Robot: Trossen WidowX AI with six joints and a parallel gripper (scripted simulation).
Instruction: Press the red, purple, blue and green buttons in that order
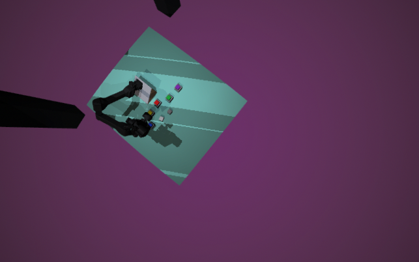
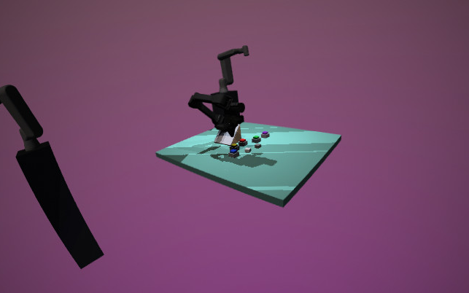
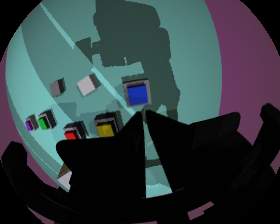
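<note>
Now: the blue button 1 cm behind my gripper tip and 10 cm below it. From my gripper tip the other things lie so: red button 7 cm behind, 18 cm to the left, 10 cm below; yellow button 7 cm behind, 8 cm to the left, 10 cm below; green button 2 cm behind, 27 cm to the left, 10 cm below.
</note>
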